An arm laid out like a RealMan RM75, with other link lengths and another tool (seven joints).
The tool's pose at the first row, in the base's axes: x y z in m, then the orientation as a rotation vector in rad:
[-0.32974, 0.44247, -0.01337, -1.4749, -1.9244, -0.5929]
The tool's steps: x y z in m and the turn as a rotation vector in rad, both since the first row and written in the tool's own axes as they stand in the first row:
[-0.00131, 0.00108, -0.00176, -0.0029, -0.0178, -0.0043]
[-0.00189, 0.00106, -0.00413, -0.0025, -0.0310, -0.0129]
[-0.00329, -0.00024, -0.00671, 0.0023, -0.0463, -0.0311]
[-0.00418, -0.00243, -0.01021, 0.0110, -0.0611, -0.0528]
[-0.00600, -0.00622, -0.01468, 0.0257, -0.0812, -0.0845]
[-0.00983, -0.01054, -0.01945, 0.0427, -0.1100, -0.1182]
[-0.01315, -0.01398, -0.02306, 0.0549, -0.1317, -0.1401]
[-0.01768, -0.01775, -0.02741, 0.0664, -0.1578, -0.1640]
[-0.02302, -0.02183, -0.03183, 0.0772, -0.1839, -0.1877]
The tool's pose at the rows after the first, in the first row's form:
[-0.32810, 0.44067, -0.01311, -1.4829, -1.9415, -0.5866]
[-0.32752, 0.43865, -0.01187, -1.4824, -1.9589, -0.5816]
[-0.32799, 0.43558, -0.01104, -1.4716, -1.9861, -0.5749]
[-0.32921, 0.43199, -0.00918, -1.4547, -2.0158, -0.5659]
[-0.33160, 0.42667, -0.00727, -1.4273, -2.0578, -0.5514]
[-0.33409, 0.41965, -0.00657, -1.4004, -2.1077, -0.5292]
[-0.33607, 0.41400, -0.00635, -1.3833, -2.1421, -0.5113]
[-0.33801, 0.40693, -0.00646, -1.3665, -2.1814, -0.4917]
[-0.34009, 0.39919, -0.00710, -1.3498, -2.2203, -0.4725]

